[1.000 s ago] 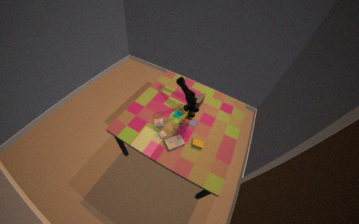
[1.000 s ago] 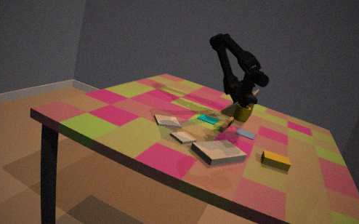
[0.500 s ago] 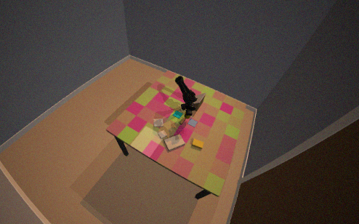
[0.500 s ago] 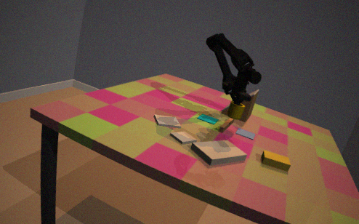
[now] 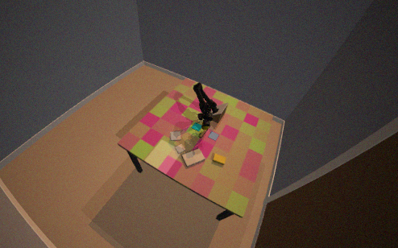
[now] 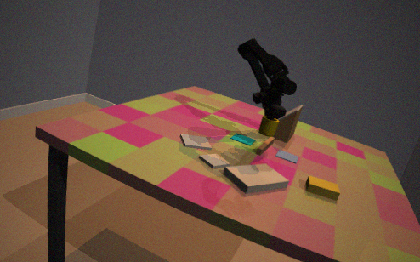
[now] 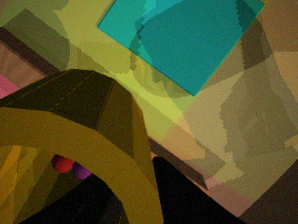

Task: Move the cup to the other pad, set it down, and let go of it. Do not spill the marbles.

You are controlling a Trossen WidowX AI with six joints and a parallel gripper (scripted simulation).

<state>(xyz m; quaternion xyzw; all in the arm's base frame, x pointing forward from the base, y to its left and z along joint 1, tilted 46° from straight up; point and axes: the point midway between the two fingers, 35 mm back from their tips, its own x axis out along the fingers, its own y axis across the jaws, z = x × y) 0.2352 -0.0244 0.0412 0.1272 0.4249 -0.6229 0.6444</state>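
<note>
The cyan pad lies 100 mm below my gripper tip and 70 mm to the right of it. Also, from my gripper tip: grey-blue pad 130 mm to the left, 100 mm below, 40 mm ahead; then orange-brown block 90 mm below, 30 mm to the left, 20 mm ahead; then yellow cup 20 mm ahead, 10 mm to the left.
</note>
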